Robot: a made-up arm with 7 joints.
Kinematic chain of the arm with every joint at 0, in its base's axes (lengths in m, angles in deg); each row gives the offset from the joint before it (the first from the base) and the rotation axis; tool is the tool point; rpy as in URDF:
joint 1: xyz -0.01 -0.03 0.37 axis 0 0.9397 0.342
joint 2: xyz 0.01 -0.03 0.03 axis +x
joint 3: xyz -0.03 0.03 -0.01 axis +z
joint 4: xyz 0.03 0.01 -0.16 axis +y
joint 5: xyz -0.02 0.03 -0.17 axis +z
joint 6: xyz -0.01 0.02 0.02 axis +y
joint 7: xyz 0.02 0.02 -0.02 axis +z
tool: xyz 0 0 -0.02 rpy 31.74 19.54 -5.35
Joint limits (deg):
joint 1: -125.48..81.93
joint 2: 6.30..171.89
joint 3: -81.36..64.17
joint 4: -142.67..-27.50
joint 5: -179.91..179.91
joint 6: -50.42..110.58
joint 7: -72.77..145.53
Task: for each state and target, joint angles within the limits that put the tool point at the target. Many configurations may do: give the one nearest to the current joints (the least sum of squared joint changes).
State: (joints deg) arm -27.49 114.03 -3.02 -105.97 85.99 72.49 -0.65
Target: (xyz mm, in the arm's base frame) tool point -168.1 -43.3 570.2
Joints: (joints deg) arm -80.64 122.17 28.38 -129.23 86.81 72.30 -0.65
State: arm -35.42 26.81 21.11 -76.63 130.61 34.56 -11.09
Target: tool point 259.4 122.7 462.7
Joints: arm -71.60 35.53 25.26 -54.67 117.94 24.77 -11.09
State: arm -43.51 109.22 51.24 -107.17 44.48 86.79 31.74
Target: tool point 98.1 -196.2 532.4
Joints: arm -6.96 162.67 34.13 -142.67 59.49 76.00 31.74
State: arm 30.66 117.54 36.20 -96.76 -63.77 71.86 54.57
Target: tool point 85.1 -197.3 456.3
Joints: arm 21.06 154.91 35.10 -142.67 -90.17 64.24 54.57
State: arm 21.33 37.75 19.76 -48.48 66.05 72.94 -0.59
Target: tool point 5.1 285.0 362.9
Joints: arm 27.57 73.80 29.71 -47.68 75.43 106.23 -0.59
